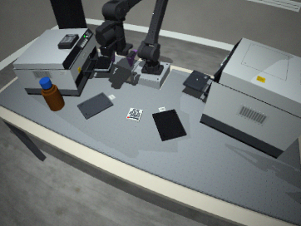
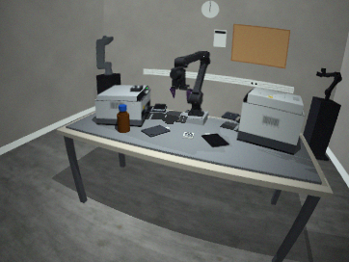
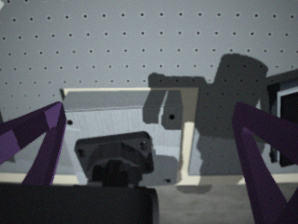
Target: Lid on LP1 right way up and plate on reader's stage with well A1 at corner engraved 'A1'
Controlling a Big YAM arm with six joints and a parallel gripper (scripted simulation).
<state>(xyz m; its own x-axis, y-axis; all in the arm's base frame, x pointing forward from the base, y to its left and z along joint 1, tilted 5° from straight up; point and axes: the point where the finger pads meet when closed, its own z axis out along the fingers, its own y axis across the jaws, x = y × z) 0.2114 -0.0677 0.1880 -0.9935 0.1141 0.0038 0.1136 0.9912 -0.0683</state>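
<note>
The lidded plate is 140 mm behind my hand, 200 mm to the right of it and 120 mm below it. Also, from my hand: label (30 mm ahead, 80 mm to the right, 220 mm below); white multi-well plate (140 mm behind, 200 mm to the right, 130 mm below); LP1 pad (120 mm ahead, 140 mm to the right, 220 mm below).
</note>
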